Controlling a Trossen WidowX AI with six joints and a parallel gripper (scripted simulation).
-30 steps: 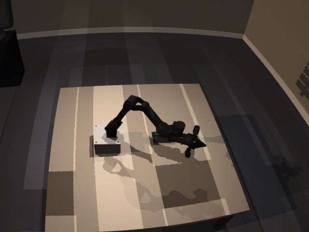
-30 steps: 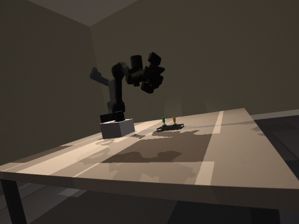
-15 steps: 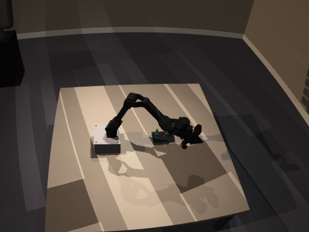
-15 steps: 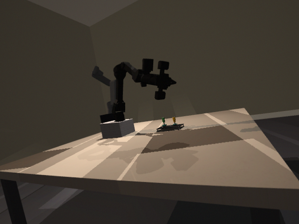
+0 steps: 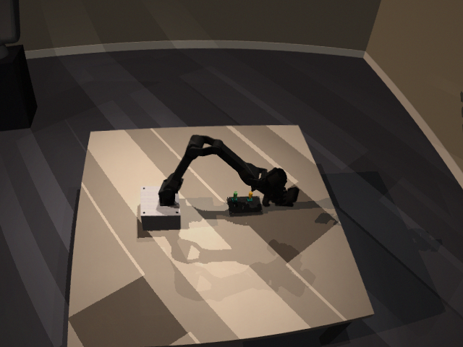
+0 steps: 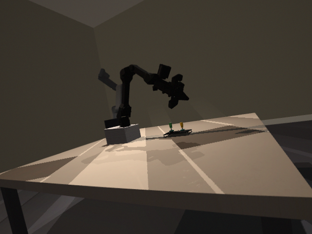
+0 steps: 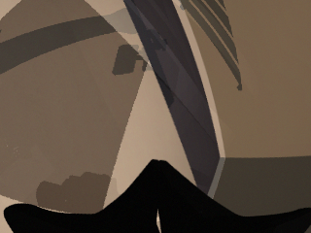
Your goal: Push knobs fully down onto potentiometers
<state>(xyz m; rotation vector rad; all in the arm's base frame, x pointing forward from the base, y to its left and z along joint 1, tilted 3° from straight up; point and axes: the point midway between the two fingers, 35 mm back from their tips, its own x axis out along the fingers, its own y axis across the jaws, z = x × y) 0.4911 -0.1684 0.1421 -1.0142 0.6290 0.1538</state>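
The green knob lies 21 cm to the left of my gripper tip, 20 cm behind it and 14 cm below it. From my gripper tip the other things lie so: orange knob (20 cm to the left, 14 cm below, 12 cm behind).
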